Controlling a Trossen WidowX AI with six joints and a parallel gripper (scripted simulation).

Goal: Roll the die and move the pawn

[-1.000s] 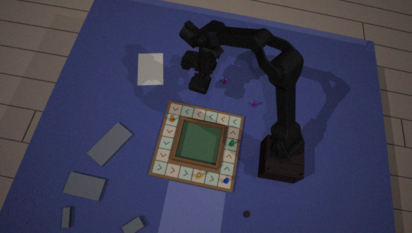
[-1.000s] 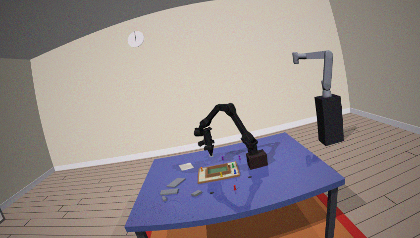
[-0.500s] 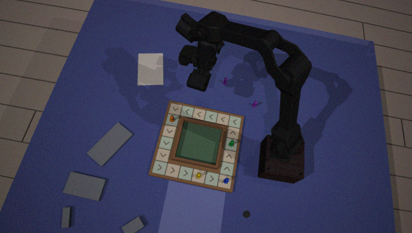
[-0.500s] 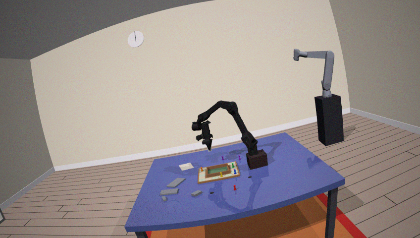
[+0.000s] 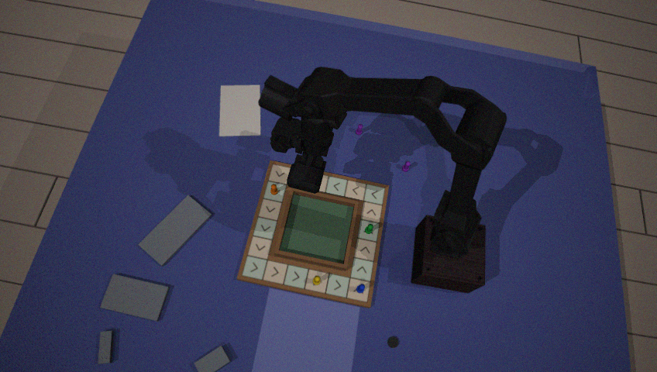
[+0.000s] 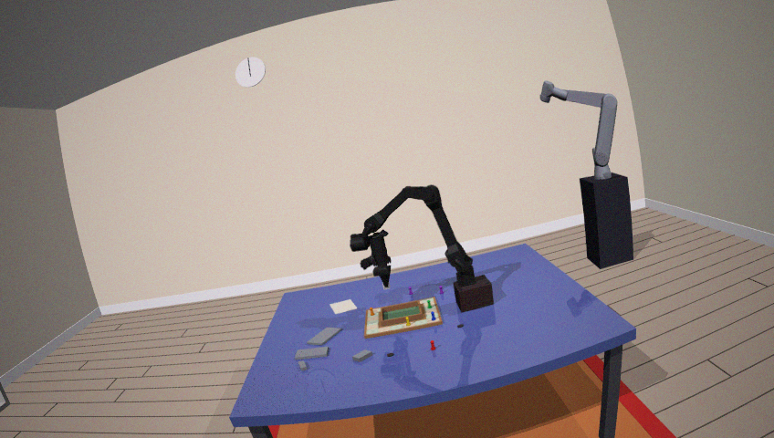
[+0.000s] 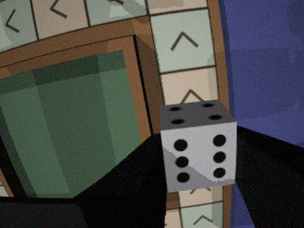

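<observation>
My gripper tip is now 80 mm above the orange pawn, 70 mm short of it and 40 mm to the right of it. Also, from my gripper tip: green pawn (150 mm behind, 80 mm below, 70 mm to the left); white die (right at my gripper tip); yellow pawn (210 mm to the left, 80 mm below, 70 mm behind).
</observation>
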